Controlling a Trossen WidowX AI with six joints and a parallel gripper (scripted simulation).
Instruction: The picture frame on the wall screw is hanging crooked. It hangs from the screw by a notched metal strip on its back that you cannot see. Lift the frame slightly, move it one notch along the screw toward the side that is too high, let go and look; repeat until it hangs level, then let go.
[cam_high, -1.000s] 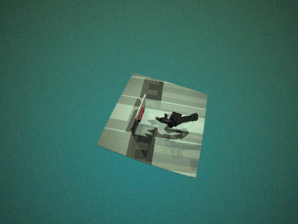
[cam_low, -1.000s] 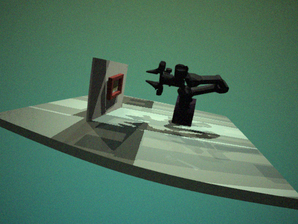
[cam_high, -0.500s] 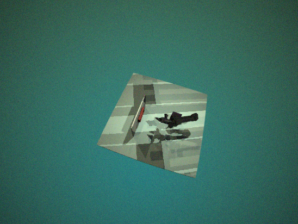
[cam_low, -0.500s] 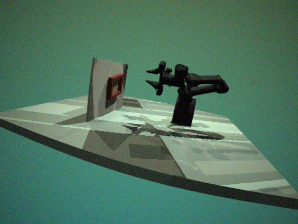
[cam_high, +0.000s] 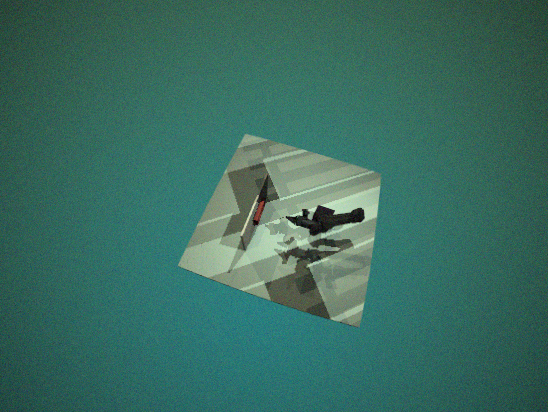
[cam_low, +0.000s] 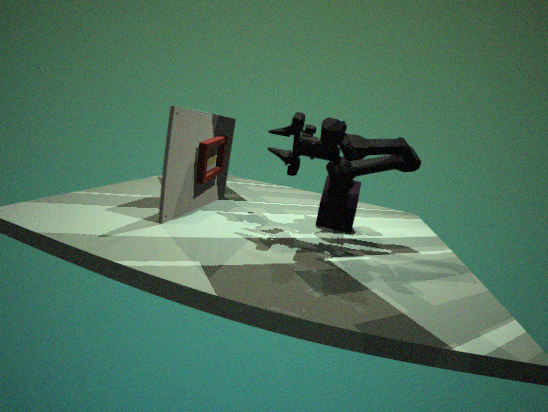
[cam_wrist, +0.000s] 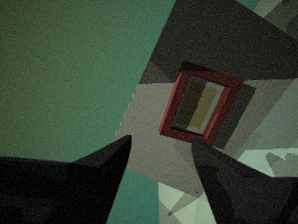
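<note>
Right now my gripper tip is 180 mm short of the red picture frame, 50 mm to the left of it and 90 mm above it. Round my gripper tip: grey wall panel 200 mm ahead, 30 mm to the right, 100 mm below.
</note>
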